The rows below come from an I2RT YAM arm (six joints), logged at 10 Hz.
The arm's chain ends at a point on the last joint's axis. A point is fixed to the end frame.
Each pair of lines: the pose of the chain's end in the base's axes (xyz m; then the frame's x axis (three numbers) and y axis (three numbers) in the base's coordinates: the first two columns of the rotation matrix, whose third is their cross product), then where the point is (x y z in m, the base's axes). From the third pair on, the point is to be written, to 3 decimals.
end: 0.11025, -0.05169, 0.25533, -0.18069, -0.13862, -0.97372, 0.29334, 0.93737, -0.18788
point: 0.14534 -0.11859 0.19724
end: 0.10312, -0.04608, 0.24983, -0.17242, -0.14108, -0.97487, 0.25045, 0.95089, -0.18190
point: 0.14134 -0.11096 0.19143
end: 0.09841, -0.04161, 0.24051, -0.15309, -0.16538, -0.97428, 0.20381, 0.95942, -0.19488
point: 0.141 -0.105 0.184
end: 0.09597, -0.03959, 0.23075, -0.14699, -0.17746, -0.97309, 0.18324, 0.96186, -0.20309
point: 0.140 -0.103 0.175
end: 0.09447, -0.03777, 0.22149, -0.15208, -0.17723, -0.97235, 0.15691, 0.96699, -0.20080
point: 0.139 -0.100 0.165
